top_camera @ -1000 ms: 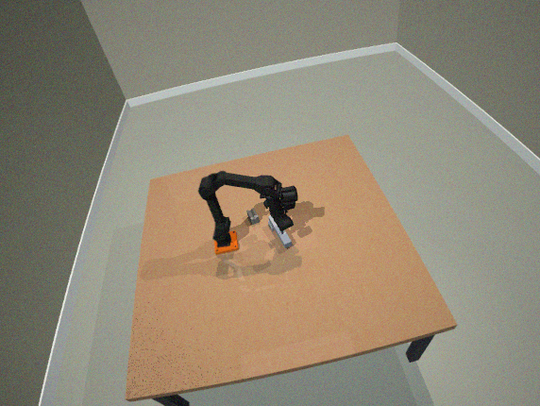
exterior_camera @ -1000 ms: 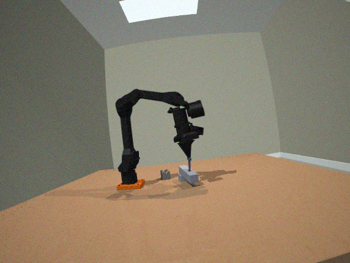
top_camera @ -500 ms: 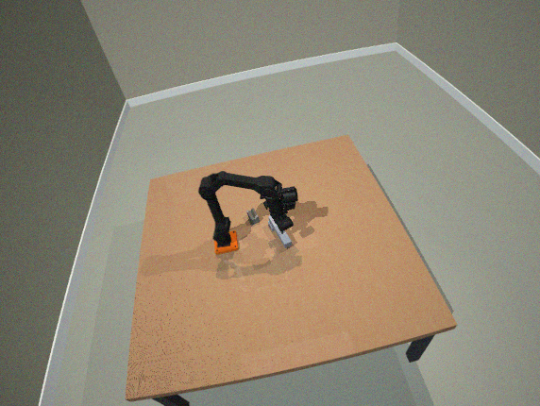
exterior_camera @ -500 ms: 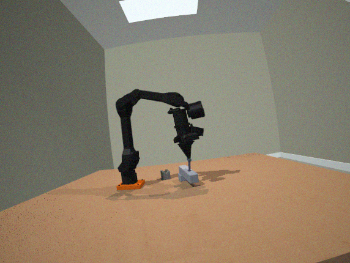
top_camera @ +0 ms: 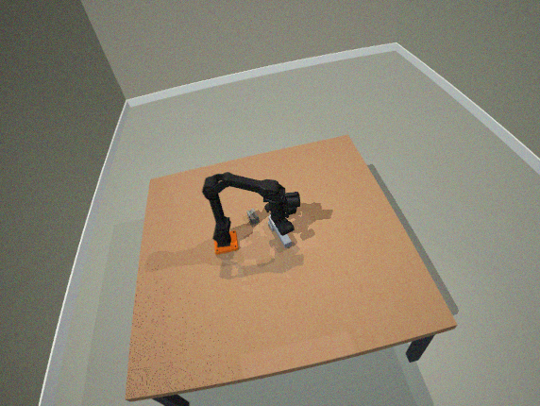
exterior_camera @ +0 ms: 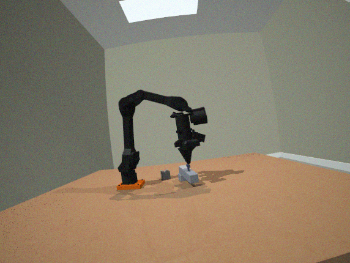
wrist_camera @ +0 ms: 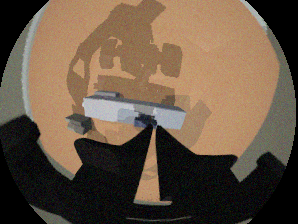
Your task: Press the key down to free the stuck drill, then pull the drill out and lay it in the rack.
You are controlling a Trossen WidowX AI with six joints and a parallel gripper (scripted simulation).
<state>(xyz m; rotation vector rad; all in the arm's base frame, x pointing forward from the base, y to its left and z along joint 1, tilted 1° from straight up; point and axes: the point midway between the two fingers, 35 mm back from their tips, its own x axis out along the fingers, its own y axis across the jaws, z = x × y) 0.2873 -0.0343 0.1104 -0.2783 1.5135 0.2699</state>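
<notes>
Right now the blue key is 1 cm behind my gripper tip, 1 cm to the left of it and 4 cm below it. The rest, counted from my gripper tip: light grey-blue block: 1 cm behind, 4 cm to the left, 6 cm below; then rack: 14 cm behind, 17 cm to the left, 7 cm below; then drill: 3 cm behind, 7 cm to the left, 4 cm below.
</notes>
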